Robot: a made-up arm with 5 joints.
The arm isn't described. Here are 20 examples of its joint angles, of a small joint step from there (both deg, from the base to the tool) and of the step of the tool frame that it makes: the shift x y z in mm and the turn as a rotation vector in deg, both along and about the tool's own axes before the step.
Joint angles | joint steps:
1: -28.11 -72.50 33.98 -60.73 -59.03 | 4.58 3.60 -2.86 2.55 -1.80
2: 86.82 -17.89 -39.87 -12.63 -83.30 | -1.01 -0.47 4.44 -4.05 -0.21
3: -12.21 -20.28 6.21 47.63 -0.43 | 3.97 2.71 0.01 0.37 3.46
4: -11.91 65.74 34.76 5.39 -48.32 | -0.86 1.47 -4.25 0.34 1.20
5: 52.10 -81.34 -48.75 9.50 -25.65 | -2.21 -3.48 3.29 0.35 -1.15
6: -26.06 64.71 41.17 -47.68 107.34 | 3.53 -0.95 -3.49 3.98 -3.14
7: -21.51 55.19 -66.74 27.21 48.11 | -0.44 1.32 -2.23 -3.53 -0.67
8: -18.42 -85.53 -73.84 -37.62 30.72 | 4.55 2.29 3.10 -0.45 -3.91
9: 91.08 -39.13 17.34 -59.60 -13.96 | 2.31 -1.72 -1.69 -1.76 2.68
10: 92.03 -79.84 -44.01 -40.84 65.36 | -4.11 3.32 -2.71 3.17 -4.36
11: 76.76 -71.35 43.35 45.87 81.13 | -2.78 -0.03 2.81 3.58 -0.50
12: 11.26 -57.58 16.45 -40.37 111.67 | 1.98 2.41 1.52 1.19 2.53
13: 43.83 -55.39 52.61 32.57 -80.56 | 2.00 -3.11 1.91 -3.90 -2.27
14: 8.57 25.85 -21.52 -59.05 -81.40 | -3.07 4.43 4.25 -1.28 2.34
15: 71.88 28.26 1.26 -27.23 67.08 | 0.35 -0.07 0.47 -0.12 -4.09
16: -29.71 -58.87 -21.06 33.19 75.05 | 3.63 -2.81 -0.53 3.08 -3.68
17: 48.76 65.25 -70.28 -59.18 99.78 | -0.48 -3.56 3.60 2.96 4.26
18: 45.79 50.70 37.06 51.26 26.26 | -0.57 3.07 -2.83 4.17 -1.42
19: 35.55 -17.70 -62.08 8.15 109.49 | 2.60 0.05 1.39 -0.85 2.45
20: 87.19 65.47 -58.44 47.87 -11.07 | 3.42 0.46 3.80 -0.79 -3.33
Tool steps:
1: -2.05 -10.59 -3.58 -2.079 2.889 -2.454
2: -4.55 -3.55 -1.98 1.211 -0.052 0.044
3: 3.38 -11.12 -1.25 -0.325 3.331 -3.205
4: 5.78 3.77 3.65 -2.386 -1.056 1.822
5: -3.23 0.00 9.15 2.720 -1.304 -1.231
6: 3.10 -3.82 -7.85 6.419 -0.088 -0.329
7: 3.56 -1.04 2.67 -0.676 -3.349 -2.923
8: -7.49 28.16 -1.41 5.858 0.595 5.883
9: 6.77 -5.86 8.04 -6.252 -3.274 1.321
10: -3.12 6.81 -14.45 7.006 3.225 1.131
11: 3.05 7.56 0.22 -0.546 -1.238 6.752
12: 1.07 9.83 2.70 -4.454 -0.103 5.150
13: 0.68 0.92 2.20 2.536 -3.309 4.683
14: -25.60 -8.32 -12.90 0.605 2.899 -7.049
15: 0.05 2.36 -1.26 4.034 -0.870 -0.132
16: -8.93 -0.32 2.85 1.634 1.851 -1.091
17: 3.21 -6.40 1.47 -3.716 0.442 3.120
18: -0.88 0.36 2.98 2.399 3.647 1.311
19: 0.83 2.28 -1.19 -4.429 2.089 1.096
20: 0.43 -12.51 -3.88 6.630 0.853 -3.026
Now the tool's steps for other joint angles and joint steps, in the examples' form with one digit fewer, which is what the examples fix.
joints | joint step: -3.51 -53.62 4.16 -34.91 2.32 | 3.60 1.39 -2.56 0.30 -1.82
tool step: 2.9 -4.1 -1.9 -1.96 -0.27 -0.22
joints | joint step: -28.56 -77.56 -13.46 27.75 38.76 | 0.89 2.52 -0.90 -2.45 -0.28
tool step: 7.1 -0.1 -2.2 -0.67 -0.23 -0.78
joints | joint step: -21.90 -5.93 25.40 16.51 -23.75 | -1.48 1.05 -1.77 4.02 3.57
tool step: -1.6 1.5 -1.6 -3.16 4.72 -0.01
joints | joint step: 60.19 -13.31 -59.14 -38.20 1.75 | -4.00 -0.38 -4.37 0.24 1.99
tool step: 11.6 0.1 11.9 0.12 -4.76 -1.72
